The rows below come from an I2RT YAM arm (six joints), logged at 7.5 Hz.
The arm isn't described. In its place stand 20 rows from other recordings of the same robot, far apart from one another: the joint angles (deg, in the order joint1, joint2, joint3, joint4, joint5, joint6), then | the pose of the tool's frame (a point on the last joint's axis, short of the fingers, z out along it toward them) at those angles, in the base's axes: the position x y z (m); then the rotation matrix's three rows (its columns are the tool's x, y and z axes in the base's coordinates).
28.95 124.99 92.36 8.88 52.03 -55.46 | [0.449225 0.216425 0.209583], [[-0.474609 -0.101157 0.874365], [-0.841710 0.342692 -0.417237], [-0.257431 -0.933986 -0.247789]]
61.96 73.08 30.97 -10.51 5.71 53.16 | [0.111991 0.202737 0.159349], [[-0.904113 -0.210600 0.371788], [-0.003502 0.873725 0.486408], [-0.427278 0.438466 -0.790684]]
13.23 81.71 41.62 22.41 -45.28 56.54 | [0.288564 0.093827 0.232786], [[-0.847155 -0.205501 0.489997], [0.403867 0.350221 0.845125], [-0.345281 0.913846 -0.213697]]
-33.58 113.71 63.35 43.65 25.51 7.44 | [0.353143 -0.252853 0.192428], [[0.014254 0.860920 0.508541], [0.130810 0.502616 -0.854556], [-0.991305 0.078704 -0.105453]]
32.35 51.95 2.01 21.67 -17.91 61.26 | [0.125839 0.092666 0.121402], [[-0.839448 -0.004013 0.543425], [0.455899 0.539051 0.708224], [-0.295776 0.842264 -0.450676]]
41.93 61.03 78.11 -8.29 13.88 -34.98 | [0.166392 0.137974 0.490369], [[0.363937 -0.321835 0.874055], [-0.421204 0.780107 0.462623], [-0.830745 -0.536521 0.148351]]
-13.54 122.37 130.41 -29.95 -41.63 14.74 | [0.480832 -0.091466 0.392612], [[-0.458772 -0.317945 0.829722], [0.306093 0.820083 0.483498], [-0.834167 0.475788 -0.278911]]
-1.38 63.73 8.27 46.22 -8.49 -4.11 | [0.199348 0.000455 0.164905], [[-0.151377 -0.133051 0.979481], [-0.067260 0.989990 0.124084], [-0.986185 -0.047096 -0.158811]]
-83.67 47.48 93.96 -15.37 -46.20 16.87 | [0.031186 -0.048084 0.578019], [[0.234379 0.576587 0.782697], [-0.291050 0.809812 -0.509407], [-0.927554 -0.108409 0.357618]]
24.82 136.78 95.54 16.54 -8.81 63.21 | [0.483617 0.229675 0.132276], [[-0.653974 0.094670 0.750570], [0.669451 0.534516 0.515875], [-0.352354 0.839839 -0.412937]]
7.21 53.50 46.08 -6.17 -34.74 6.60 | [0.209787 0.046988 0.329316], [[-0.306584 -0.621534 0.720903], [0.056417 0.744178 0.665594], [-0.950170 0.244732 -0.193088]]
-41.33 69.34 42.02 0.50 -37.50 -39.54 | [0.212035 -0.157614 0.255255], [[-0.335109 -0.126255 0.933682], [-0.377880 0.925796 -0.010437], [-0.863081 -0.356317 -0.357952]]
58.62 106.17 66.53 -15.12 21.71 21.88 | [0.210283 0.319480 0.169509], [[-0.648822 -0.474417 0.594944], [-0.398859 0.877873 0.265049], [-0.648028 -0.065329 -0.758809]]
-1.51 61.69 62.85 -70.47 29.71 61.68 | [0.175078 -0.022265 0.312720], [[-0.269404 0.917149 0.293700], [0.771958 0.388000 -0.503525], [-0.575763 0.091073 -0.812529]]
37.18 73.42 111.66 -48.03 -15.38 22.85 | [0.158984 0.132439 0.546875], [[-0.431972 -0.676238 0.596743], [0.142284 0.602276 0.785505], [-0.890593 0.424223 -0.163948]]
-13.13 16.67 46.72 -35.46 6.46 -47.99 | [0.055577 -0.017077 0.353540], [[-0.310215 0.155845 0.937806], [-0.685769 0.646511 -0.334282], [-0.658397 -0.746817 -0.093683]]
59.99 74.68 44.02 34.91 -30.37 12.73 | [0.132469 0.265339 0.302557], [[-0.184045 -0.982889 -0.007470], [0.061477 -0.019095 0.997926], [-0.980993 0.183204 0.063939]]
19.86 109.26 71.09 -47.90 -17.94 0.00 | [0.319975 0.127236 0.150872], [[-0.938314 -0.343061 -0.043314], [-0.338924 0.887625 0.311853], [-0.068538 0.307297 -0.949142]]
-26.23 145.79 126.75 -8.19 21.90 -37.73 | [0.518588 -0.270317 0.189748], [[-0.757622 0.308459 0.575205], [-0.259670 0.666086 -0.699215], [-0.598816 -0.679104 -0.424544]]
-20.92 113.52 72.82 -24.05 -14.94 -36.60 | [0.373604 -0.132989 0.143253], [[-0.822695 -0.309211 0.477034], [-0.302239 0.948621 0.093649], [-0.481482 -0.067134 -0.873881]]
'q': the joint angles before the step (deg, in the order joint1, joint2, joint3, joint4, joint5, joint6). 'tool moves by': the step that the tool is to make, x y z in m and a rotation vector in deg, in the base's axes. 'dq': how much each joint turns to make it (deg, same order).
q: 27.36, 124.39, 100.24, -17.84, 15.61, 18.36
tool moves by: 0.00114, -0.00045, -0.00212, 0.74, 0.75, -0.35
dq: -0.14, 0.40, 0.35, -0.52, -0.52, 0.91
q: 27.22, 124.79, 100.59, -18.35, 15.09, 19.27
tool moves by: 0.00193, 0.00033, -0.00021, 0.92, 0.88, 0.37
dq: -0.15, 0.54, 1.01, -0.97, -1.21, 0.56
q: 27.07, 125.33, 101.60, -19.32, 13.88, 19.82
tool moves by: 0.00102, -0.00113, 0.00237, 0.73, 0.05, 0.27
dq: -0.22, -0.08, 0.35, -0.19, -0.82, 0.16
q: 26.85, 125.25, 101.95, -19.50, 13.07, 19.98
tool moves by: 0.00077, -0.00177, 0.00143, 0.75, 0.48, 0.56
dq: -0.31, -0.08, 0.26, -0.45, -1.24, 0.06
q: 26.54, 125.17, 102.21, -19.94, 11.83, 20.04
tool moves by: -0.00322, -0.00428, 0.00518, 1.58, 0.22, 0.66
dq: -0.40, -1.47, -1.27, 0.22, -1.81, 0.40
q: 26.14, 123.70, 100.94, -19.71, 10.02, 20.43
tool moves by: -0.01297, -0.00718, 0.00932, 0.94, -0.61, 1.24
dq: -0.19, -4.06, -4.50, 1.48, -1.45, -0.54
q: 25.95, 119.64, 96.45, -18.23, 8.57, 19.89
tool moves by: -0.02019, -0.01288, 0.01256, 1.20, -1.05, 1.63
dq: -0.50, -6.17, -6.71, 2.13, -2.02, -0.92
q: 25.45, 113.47, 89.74, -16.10, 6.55, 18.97
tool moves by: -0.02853, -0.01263, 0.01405, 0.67, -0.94, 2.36
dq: -0.05, -7.59, -7.48, 1.16, -2.00, -1.37
